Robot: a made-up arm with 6 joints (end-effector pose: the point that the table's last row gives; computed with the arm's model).
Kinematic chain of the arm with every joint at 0, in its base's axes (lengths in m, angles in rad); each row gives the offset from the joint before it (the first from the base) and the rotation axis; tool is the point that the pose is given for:
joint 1: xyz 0 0 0.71 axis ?
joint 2: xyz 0.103 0 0 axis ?
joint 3: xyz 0 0 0.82 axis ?
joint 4: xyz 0 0 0.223 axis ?
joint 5: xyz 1.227 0 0 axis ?
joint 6: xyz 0.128 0 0 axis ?
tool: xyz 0 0 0
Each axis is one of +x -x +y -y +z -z.
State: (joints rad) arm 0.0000 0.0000 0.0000 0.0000 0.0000 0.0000
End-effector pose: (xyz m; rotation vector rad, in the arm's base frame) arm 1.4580 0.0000 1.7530 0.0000 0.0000 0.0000
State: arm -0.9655 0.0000 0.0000 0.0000 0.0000 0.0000
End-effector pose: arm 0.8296 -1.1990 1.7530 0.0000 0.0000 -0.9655
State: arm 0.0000 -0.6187 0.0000 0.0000 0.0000 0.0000
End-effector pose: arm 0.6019 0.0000 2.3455 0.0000 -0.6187 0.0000
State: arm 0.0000 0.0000 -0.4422 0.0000 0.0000 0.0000
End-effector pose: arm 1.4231 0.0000 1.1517 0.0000 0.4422 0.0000
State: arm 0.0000 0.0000 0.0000 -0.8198 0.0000 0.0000
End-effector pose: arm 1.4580 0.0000 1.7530 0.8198 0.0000 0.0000
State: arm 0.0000 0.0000 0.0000 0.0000 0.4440 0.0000
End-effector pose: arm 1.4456 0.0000 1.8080 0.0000 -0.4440 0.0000
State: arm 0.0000 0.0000 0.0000 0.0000 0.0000 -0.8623
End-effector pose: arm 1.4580 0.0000 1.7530 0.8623 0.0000 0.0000
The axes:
joint 1: +z
joint 2: +y
joint 3: -y
joint 4: -x
joint 5: -y
joint 6: -x

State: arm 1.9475 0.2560 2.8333 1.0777 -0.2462 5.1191
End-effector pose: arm 0.3722 -0.8662 2.0499 2.3843 -1.2162 0.7834
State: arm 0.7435 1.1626 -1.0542 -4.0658 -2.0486 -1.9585
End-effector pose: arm 0.3449 0.1939 -0.0727 -1.6852 0.0042 -0.0720
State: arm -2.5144 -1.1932 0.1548 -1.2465 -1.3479 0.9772
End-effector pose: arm 0.5233 0.2332 2.2771 -0.7447 0.3800 -1.2931
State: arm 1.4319 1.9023 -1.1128 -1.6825 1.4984 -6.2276
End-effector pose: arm 0.0811 -0.3362 0.0801 -1.4947 0.0864 -0.2572
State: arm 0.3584 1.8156 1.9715 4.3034 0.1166 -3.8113
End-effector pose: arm 2.0674 0.7598 0.9360 -0.4613 -0.1659 0.2198
